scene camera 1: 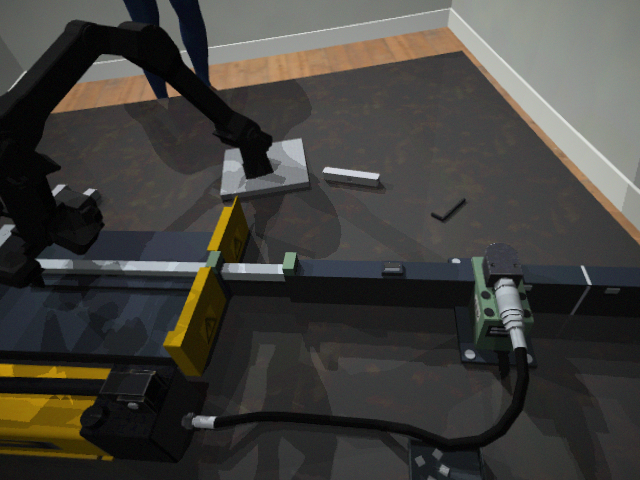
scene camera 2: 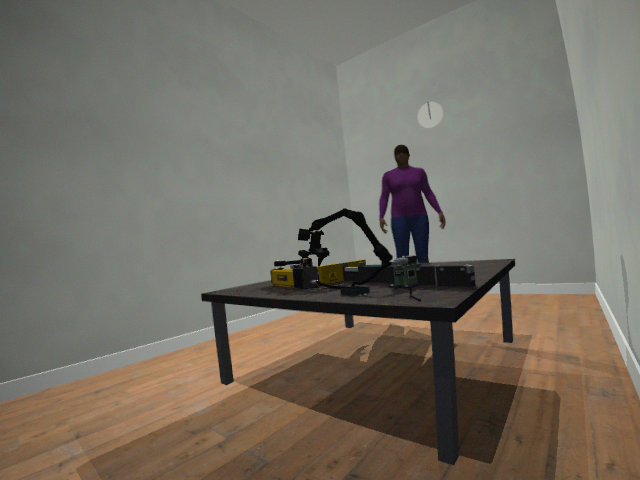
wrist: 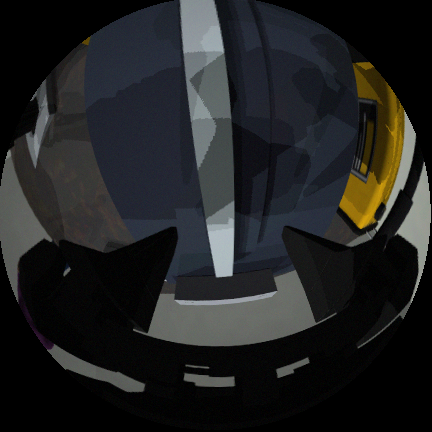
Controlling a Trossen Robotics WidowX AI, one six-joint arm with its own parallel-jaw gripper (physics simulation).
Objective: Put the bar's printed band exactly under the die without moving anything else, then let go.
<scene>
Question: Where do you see a yellow-black box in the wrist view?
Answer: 378,149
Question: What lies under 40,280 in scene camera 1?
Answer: My gripper.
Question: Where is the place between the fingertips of my gripper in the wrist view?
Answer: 231,232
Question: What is my gripper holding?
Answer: Nothing.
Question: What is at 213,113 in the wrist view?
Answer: A pale grey bar.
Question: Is my gripper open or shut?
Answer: Open.
</scene>
